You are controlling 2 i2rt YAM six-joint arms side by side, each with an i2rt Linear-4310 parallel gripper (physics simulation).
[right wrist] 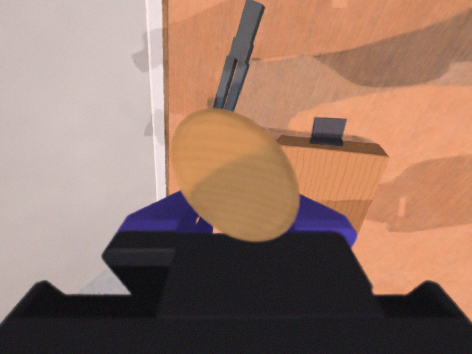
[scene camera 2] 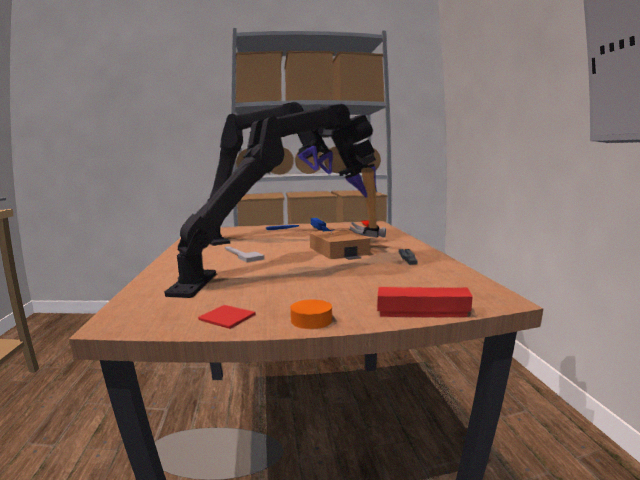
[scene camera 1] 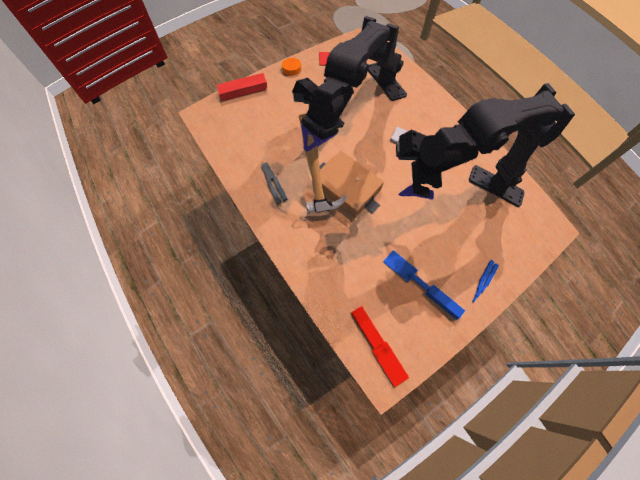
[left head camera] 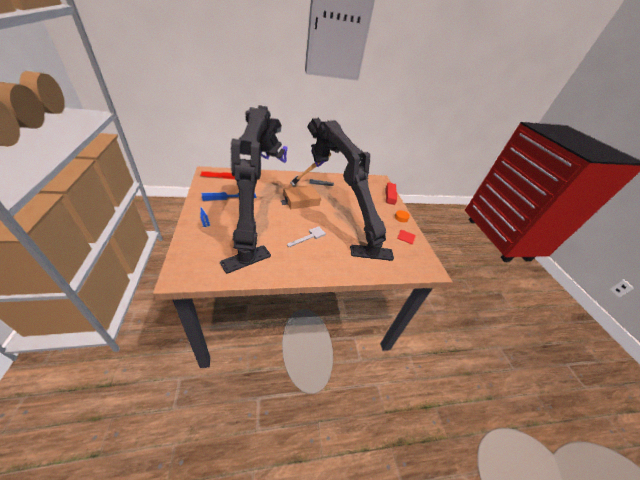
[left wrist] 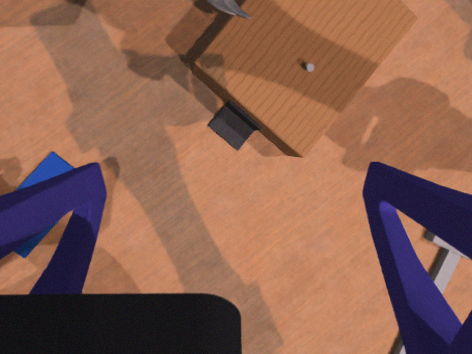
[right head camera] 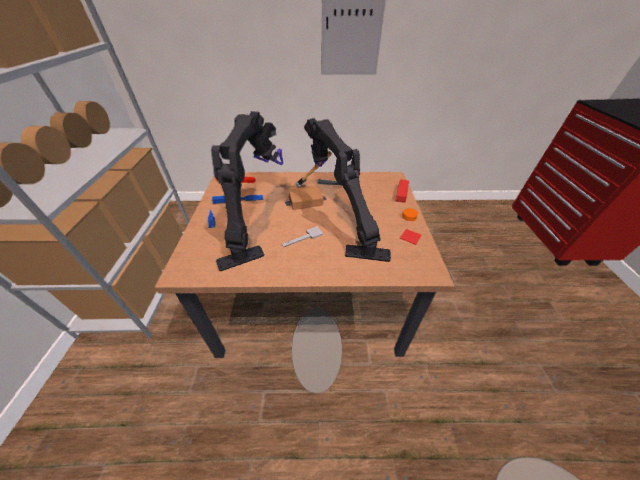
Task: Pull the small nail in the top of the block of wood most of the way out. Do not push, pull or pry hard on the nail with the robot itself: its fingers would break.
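Places are measured from the left arm's base along level axes (x ahead, y right, z down), in millimetres.
Pixels of known places: left gripper, fingertip midpoint: [scene camera 2: 323, 171] [scene camera 1: 399, 175] [left head camera: 276, 160] [left wrist: 234, 177] [right head camera: 275, 162]; right gripper, fingertip midpoint: [scene camera 2: 371, 194] [scene camera 1: 309, 148] [left head camera: 317, 163] [right head camera: 319, 164]; left arm's base at its link origin: [scene camera 2: 213, 240] [scene camera 1: 496, 186] [left head camera: 246, 259] [right head camera: 240, 258]; right arm's base at its link origin: [scene camera 2: 192, 284] [scene camera 1: 386, 81] [left head camera: 371, 253] [right head camera: 367, 253].
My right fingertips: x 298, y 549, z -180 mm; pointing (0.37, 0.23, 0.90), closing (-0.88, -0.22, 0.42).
Note:
For each thing: its top centre in the pictures, then the offset to it from my right fingertips. "spot": a spot on its surface instead. Level surfaces: height alone.
- wooden block at its top centre: [left wrist: 315, 35] [right wrist: 312, 209] [scene camera 1: 348, 177] [scene camera 2: 338, 231] [left head camera: 302, 191] [right head camera: 305, 191] dz +119, dx -39, dy -107 mm
- small nail at its top centre: [left wrist: 310, 67] [scene camera 1: 357, 178] dz +119, dx -47, dy -133 mm
- block's top at its surface level: dz +130 mm
- Dark pliers at its top centre: [right wrist: 234, 67] [scene camera 2: 408, 254] [scene camera 1: 272, 181] [right head camera: 330, 181] [left head camera: 321, 181] dz +167, dx +57, dy +101 mm
- grey spatula-like tool at its top centre: [left wrist: 437, 283] [scene camera 2: 241, 250] [left head camera: 305, 236] [right head camera: 301, 236] dz +167, dx -304, dy -256 mm
- blue tool at its top centre: [scene camera 1: 427, 283] [scene camera 2: 324, 221] [left head camera: 229, 191] [right head camera: 237, 194] dz +143, dx +138, dy -438 mm
- blue tweezers-like tool at its top centre: [scene camera 1: 485, 281] [scene camera 2: 283, 225] [left head camera: 203, 215] [right head camera: 210, 217] dz +169, dx +41, dy -606 mm
- red tool at its top centre: [scene camera 1: 379, 345] [left head camera: 222, 173] dz +161, dx +346, dy -395 mm
- red bar at its top centre: [scene camera 2: 425, 291] [scene camera 1: 241, 83] [right head camera: 403, 187] [left head camera: 392, 190] dz +139, dx -231, dy +413 mm
- orange disc at its top centre: [scene camera 2: 311, 306] [scene camera 1: 291, 64] [right head camera: 410, 212] [left head camera: 403, 214] dz +153, dx -415, dy +311 mm
- red square at a spot on its surface: [scene camera 2: 227, 315] spot: dz +174, dx -537, dy +217 mm
The wooden block [left head camera: 305, 199] [right head camera: 306, 198] [scene camera 2: 330, 245] sits in dark brackets. The small nail [scene camera 1: 357, 178] [left wrist: 310, 67] shows its pale head in the block's top [scene camera 1: 343, 170] [left wrist: 280, 80]. My right gripper [scene camera 1: 311, 144] [scene camera 2: 368, 188] is shut on the hammer's wooden handle [scene camera 1: 314, 173] [scene camera 2: 370, 206] [right wrist: 235, 175]. The hammer hangs head down beside the block, its steel head [scene camera 1: 321, 206] [scene camera 2: 376, 231] off the table. Its claw tip [left wrist: 231, 7] overlaps the block's edge in the left wrist view, apart from the nail. My left gripper [scene camera 1: 417, 193] [scene camera 2: 318, 159] [left wrist: 234, 177] is open and empty, above the table beside the block.
Dark pliers [scene camera 1: 273, 183] [right wrist: 240, 55] lie near the hammer. A grey spatula-like tool [left head camera: 307, 237], blue tool [scene camera 1: 423, 285], blue tweezers-like tool [scene camera 1: 485, 280] and red tool [scene camera 1: 379, 347] lie around. A red bar [scene camera 2: 423, 301], orange disc [scene camera 2: 311, 313] and red square [scene camera 2: 227, 315] lie at one end.

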